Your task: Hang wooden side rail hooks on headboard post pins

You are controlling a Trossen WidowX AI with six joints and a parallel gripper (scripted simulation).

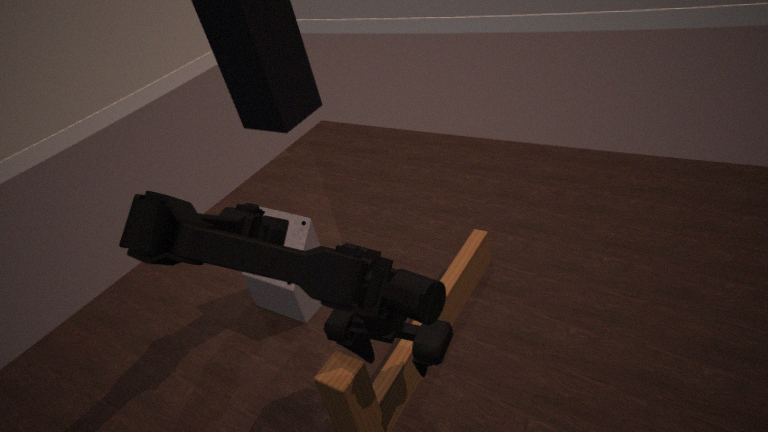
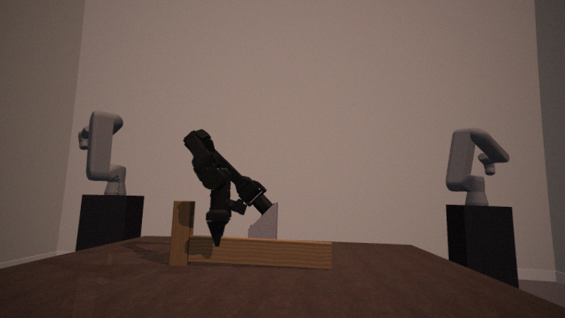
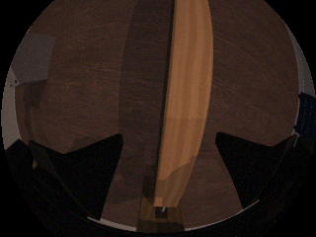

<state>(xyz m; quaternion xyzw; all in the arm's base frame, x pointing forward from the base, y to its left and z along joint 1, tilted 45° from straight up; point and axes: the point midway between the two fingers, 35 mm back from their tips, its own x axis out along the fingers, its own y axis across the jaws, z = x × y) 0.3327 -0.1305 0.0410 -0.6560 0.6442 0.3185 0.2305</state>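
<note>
My gripper tip is now 10 cm to the left of the headboard post and 2 cm below it.
</note>
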